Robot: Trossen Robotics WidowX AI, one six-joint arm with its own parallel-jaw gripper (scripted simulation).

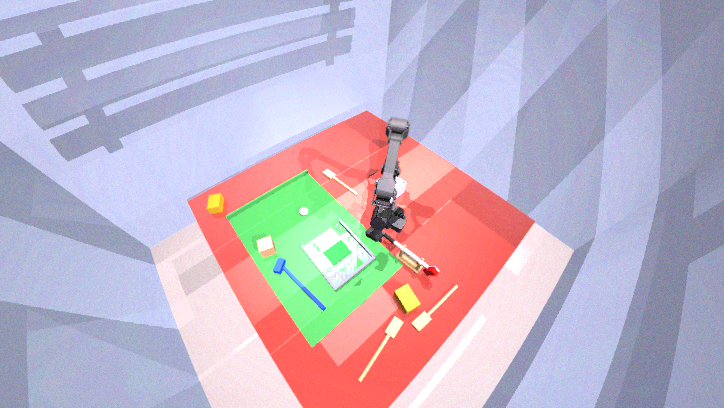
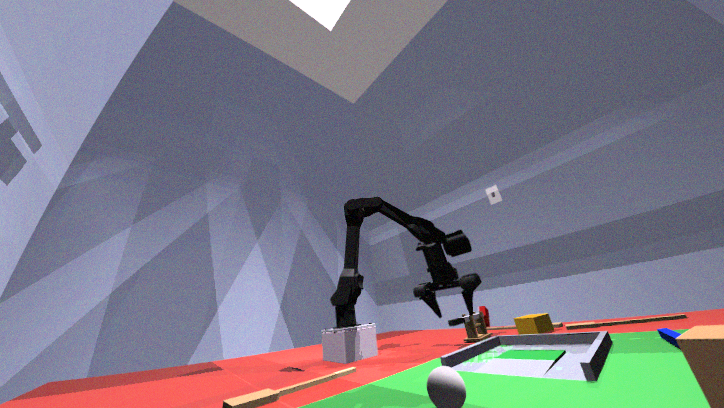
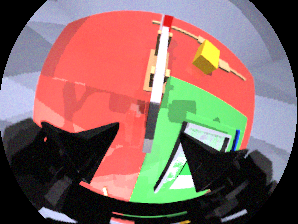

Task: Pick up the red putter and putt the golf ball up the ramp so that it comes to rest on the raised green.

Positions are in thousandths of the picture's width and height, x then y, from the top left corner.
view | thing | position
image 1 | green mat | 385,528
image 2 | gripper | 629,776
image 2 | green mat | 882,888
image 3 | gripper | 508,583
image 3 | green mat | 609,458
